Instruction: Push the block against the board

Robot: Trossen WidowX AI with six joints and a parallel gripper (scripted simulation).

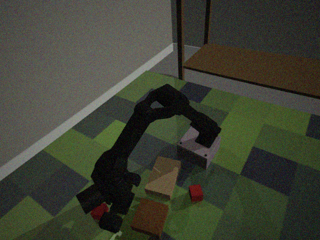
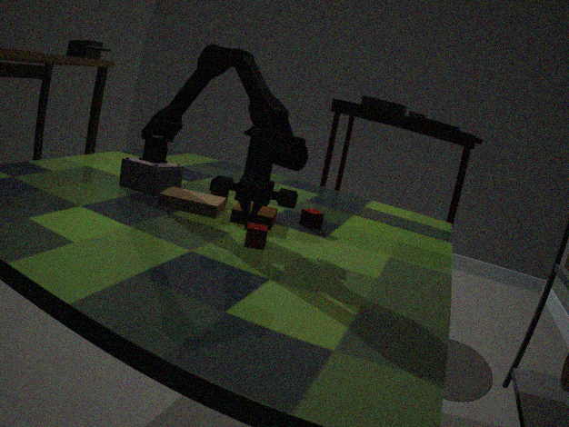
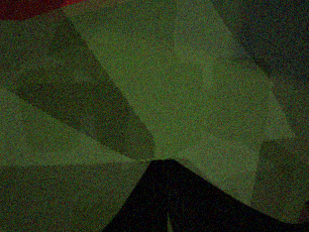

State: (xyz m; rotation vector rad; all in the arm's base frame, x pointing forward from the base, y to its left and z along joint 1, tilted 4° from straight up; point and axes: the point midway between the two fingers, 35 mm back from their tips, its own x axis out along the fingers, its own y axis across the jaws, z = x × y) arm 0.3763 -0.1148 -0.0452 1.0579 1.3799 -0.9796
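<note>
Now: gripper tip 20 mm past the dark brown square block, 90 mm to the right of it and 10 mm below it. The rest, counted from my gripper tip: tan board 180 mm behind, 40 mm to the left, 10 mm above.
</note>
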